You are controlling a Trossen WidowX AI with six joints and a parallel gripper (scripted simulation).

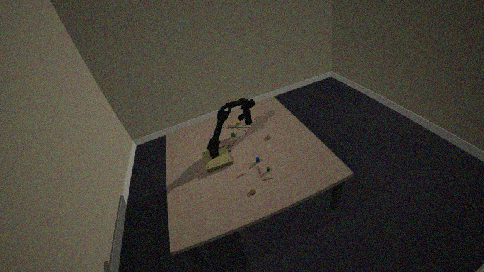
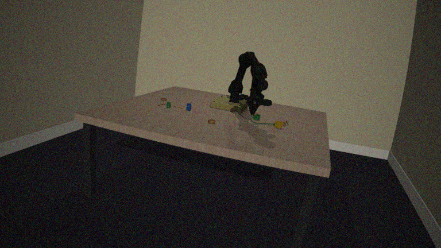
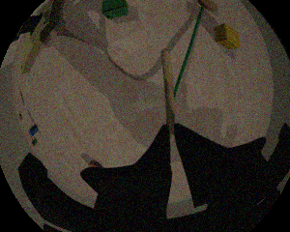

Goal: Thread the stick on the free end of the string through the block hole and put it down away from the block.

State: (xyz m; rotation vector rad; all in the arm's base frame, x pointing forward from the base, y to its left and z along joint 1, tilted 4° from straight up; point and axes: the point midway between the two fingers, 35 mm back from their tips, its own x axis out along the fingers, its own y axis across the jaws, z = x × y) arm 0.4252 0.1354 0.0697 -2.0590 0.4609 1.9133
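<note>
The green block is 170 mm behind my gripper tip, 50 mm below it and 30 mm to the left of it. From my gripper tip the other things lie so: yellow block: 160 mm to the left, 60 mm behind, 40 mm below; then blue cylinder: 390 mm to the right, 170 mm behind, 40 mm below; then green cylinder: 520 mm to the right, 160 mm behind, 40 mm below.
</note>
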